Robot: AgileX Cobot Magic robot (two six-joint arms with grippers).
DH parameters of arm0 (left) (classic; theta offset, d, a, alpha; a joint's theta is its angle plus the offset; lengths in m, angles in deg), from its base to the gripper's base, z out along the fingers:
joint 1: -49.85 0.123 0 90
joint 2: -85.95 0 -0.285 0
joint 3: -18.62 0 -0.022 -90
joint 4: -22.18 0.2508 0 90
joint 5: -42.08 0 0.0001 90
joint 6: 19.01 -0.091 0 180
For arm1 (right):
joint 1: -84.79 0.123 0 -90
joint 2: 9.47 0 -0.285 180
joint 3: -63.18 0 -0.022 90
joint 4: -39.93 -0.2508 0 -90
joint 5: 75.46 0 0.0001 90
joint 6: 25.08 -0.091 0 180
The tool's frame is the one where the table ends.
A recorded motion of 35 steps. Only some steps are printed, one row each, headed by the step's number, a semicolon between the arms.
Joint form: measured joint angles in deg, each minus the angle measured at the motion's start. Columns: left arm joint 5, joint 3, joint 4, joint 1, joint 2, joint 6; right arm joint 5, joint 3, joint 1, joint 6, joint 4, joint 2.
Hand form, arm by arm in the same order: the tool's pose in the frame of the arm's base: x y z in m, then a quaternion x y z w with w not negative. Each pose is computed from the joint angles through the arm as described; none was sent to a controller.
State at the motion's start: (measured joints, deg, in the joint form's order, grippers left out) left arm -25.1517 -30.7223 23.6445 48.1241 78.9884 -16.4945; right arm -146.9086 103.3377 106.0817 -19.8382 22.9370 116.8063
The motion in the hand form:
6: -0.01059 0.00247 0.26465 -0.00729 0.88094 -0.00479 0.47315; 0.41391 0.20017 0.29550 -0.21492 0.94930 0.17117 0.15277
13: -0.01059 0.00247 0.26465 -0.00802 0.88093 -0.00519 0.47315; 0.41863 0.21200 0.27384 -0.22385 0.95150 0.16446 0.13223
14: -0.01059 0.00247 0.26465 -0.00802 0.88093 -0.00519 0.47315; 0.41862 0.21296 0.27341 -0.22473 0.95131 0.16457 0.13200
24: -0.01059 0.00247 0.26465 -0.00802 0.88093 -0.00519 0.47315; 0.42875 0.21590 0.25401 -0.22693 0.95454 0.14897 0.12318
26: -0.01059 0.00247 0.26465 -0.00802 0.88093 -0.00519 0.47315; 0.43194 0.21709 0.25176 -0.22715 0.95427 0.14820 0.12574
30: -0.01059 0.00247 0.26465 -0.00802 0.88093 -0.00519 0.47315; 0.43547 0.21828 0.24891 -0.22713 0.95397 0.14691 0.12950
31: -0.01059 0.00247 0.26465 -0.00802 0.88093 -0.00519 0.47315; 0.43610 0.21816 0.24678 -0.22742 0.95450 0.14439 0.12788
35: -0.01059 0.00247 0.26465 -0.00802 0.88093 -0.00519 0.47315; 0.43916 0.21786 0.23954 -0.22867 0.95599 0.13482 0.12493
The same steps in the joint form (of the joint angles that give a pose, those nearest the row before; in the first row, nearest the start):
6: 0.00 0.00 0.00 0.00 0.00 0.00; 0.00 0.39 1.37 0.10 0.00 2.23
13: 0.00 0.00 0.00 0.00 0.00 0.10; 0.00 1.16 2.58 0.11 0.55 5.34
14: 0.00 0.00 0.00 0.00 0.00 0.10; 0.00 1.27 2.69 0.10 0.56 5.46
24: 0.00 0.00 0.00 0.00 0.00 0.10; 0.21 3.04 2.80 0.11 2.17 8.77
26: 0.00 0.00 0.00 0.00 0.00 0.10; 0.32 4.08 2.80 0.10 2.31 9.64
30: 0.00 0.00 0.00 0.00 0.00 0.10; 0.65 5.06 2.80 0.11 2.52 10.55
31: 0.00 0.00 0.00 0.00 0.00 0.10; 0.65 5.06 2.80 0.10 2.78 10.79
35: 0.00 0.00 0.00 0.00 0.00 0.10; 0.79 5.37 2.80 0.10 3.81 11.78

